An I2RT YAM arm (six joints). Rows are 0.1 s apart.
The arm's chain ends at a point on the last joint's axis. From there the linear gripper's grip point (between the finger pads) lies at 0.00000 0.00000 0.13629 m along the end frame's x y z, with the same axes.
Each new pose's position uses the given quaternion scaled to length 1; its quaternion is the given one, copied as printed.
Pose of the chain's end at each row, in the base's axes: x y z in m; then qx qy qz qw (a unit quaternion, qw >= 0):
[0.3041 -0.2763 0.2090 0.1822 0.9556 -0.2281 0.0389]
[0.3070 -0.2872 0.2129 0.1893 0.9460 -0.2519 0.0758]
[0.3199 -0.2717 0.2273 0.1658 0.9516 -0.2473 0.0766]
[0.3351 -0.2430 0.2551 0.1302 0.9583 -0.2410 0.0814]
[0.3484 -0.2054 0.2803 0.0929 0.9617 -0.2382 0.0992]
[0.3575 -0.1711 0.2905 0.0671 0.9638 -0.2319 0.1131]
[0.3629 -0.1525 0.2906 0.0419 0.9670 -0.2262 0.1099]
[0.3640 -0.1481 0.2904 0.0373 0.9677 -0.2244 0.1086]
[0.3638 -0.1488 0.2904 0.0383 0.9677 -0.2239 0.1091]
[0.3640 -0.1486 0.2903 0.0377 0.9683 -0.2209 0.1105]
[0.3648 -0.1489 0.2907 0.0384 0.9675 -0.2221 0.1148]
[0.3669 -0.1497 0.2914 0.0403 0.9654 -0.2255 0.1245]
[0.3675 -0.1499 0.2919 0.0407 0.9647 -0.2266 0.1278]
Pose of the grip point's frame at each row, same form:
[0.3029 -0.3377 0.0873 0.1822 0.9556 -0.2281 0.0389]
[0.3135 -0.3561 0.0955 0.1893 0.9460 -0.2519 0.0758]
[0.3286 -0.3393 0.1093 0.1658 0.9516 -0.2473 0.0766]
[0.3478 -0.3088 0.1364 0.1302 0.9583 -0.2410 0.0814]
[0.3684 -0.2703 0.1622 0.0929 0.9617 -0.2382 0.0992]
[0.3830 -0.2341 0.1724 0.0671 0.9638 -0.2319 0.1131]
[0.3893 -0.2134 0.1715 0.0419 0.9670 -0.2262 0.1099]
[0.3904 -0.2084 0.1711 0.0373 0.9677 -0.2244 0.1086]
[0.3902 -0.2090 0.1710 0.0383 0.9677 -0.2239 0.1091]
[0.3909 -0.2080 0.1706 0.0377 0.9683 -0.2209 0.1105]
[0.3927 -0.2087 0.1714 0.0384 0.9675 -0.2221 0.1148]
[0.3972 -0.2104 0.1732 0.0403 0.9654 -0.2255 0.1245]
[0.3986 -0.2109 0.1741 0.0407 0.9647 -0.2266 0.1278]

